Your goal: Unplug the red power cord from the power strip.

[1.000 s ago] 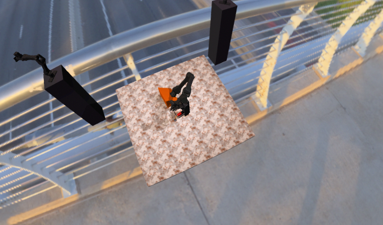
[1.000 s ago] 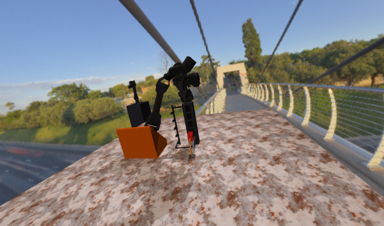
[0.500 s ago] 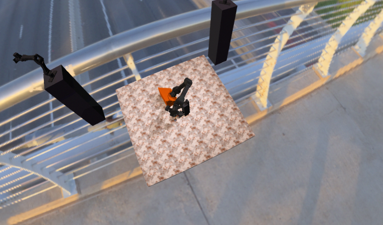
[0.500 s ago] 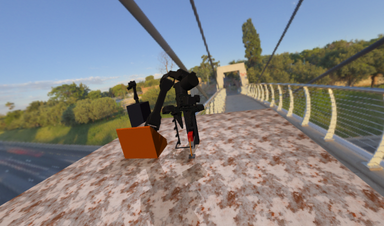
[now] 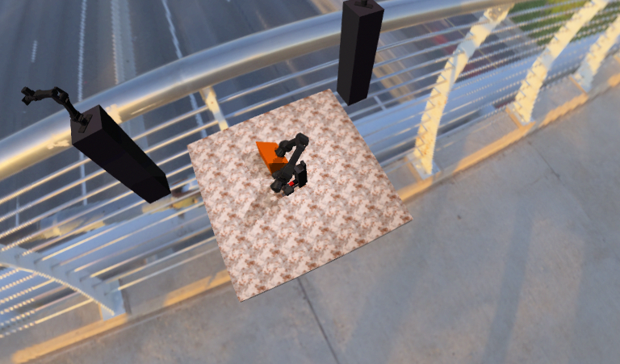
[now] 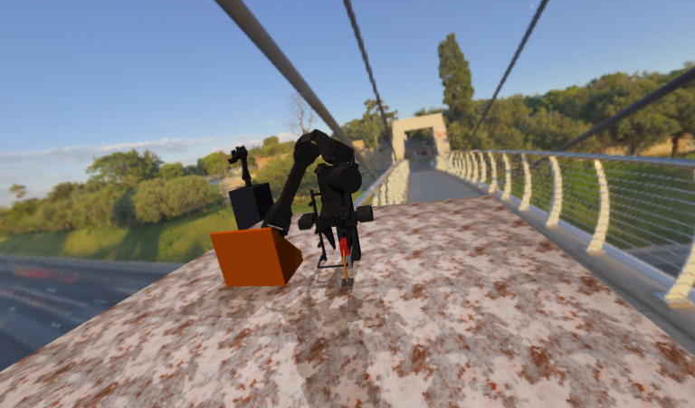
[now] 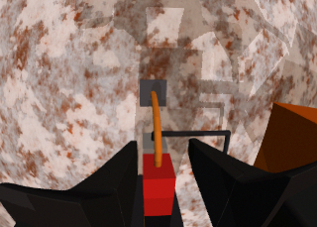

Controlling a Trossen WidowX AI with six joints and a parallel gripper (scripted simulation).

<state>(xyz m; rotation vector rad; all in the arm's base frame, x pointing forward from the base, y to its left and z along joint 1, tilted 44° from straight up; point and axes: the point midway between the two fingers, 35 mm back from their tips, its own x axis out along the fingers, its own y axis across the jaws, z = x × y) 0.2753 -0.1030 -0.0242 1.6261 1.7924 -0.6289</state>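
My gripper tip is 10 mm past the red plug, 70 mm to the right of it and 10 mm above it.
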